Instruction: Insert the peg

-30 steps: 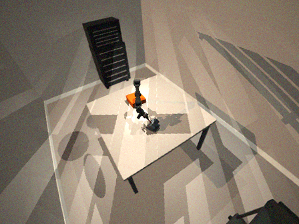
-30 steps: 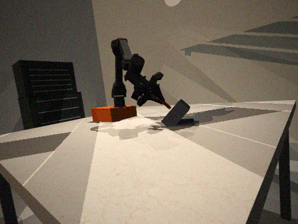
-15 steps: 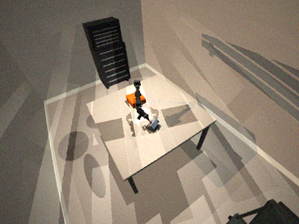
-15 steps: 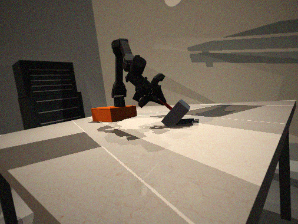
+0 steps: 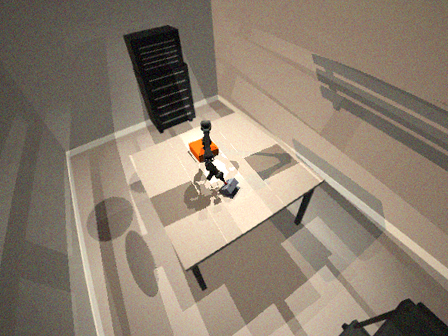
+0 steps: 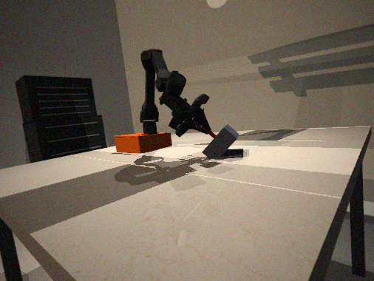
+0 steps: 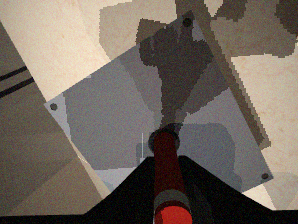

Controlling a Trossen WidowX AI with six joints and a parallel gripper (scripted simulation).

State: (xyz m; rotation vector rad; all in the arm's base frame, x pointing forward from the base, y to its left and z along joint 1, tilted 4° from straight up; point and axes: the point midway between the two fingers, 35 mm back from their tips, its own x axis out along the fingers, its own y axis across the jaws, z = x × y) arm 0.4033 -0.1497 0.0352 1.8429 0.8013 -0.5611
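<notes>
My gripper tip is 40 mm short of the dark sloped panel, 10 mm to the right of it and 40 mm above it. The rest, counted from my gripper tip: red round peg: 10 mm behind, 10 mm above.
</notes>
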